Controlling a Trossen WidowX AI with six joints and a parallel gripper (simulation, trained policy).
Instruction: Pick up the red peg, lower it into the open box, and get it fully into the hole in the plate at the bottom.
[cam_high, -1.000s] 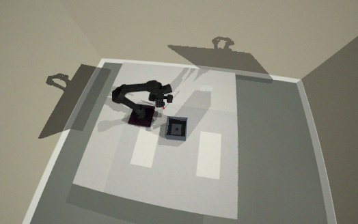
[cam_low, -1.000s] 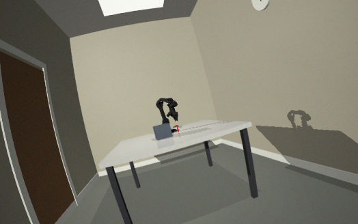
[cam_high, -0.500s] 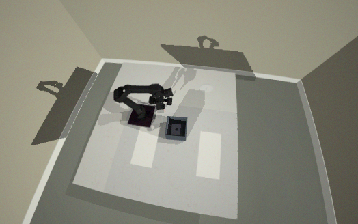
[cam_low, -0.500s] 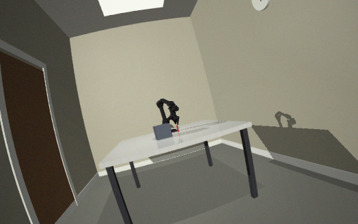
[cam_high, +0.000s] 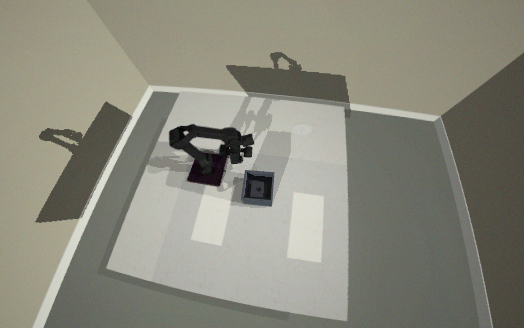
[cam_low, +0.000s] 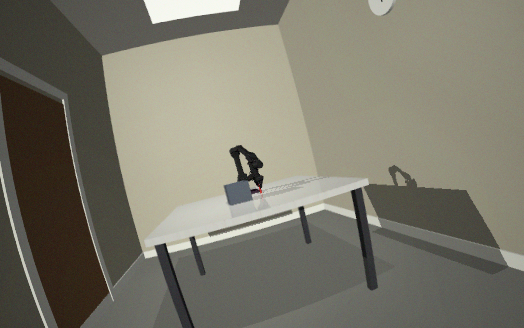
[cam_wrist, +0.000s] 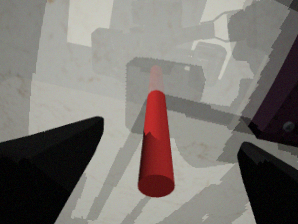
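Right now the red peg is 10 mm ahead of my gripper tip. From my gripper tip the other things lie so: grey plate (200 mm ahead, 160 mm to the right).
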